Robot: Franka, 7 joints.
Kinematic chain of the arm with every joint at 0, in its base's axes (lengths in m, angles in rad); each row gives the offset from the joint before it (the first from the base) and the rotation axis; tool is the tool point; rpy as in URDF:
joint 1: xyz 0 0 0.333 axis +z
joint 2: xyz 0 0 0 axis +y
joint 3: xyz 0 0 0.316 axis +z
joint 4: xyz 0.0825 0 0 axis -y
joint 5: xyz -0.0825 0 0.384 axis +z
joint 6: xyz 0 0 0 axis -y
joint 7: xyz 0.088 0 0 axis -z
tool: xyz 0 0 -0.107 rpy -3.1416 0 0
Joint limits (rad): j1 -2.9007..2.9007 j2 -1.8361..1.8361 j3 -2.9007..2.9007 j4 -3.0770..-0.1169 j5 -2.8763..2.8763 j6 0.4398..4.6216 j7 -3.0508..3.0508
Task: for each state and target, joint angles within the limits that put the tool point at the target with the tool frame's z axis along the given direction. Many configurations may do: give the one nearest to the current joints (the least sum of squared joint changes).
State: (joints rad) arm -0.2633 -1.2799 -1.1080 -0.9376 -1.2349 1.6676 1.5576
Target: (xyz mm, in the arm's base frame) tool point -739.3 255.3 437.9 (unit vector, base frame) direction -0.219 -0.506 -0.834
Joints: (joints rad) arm -0.6898 -1.4066 -1.2029 -0.4721 -1.2455 1.4085 1.5576
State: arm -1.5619 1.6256 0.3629 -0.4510 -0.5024 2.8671 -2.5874
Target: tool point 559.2 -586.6 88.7 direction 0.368 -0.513 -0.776
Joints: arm -0.9695 1.4723 0.2768 -0.7496 -0.7880 2.8332 -2.5874
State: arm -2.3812 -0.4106 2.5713 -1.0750 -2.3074 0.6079 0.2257
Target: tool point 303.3 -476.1 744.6 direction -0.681 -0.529 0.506
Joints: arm -2.9007 -0.0225 2.0631 -1.6547 -2.0757 1.4619 0.2257
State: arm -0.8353 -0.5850 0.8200 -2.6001 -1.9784 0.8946 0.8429
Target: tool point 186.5 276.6 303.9 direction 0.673 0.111 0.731
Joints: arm -0.3027 -0.3266 1.7181 -2.9029 -1.9070 1.1159 0.8429
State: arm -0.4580 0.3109 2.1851 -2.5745 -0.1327 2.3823 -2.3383
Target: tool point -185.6 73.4 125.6 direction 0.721 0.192 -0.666
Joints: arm 0.1085 -0.0917 2.7519 -2.9990 -0.4883 2.2664 -2.3383
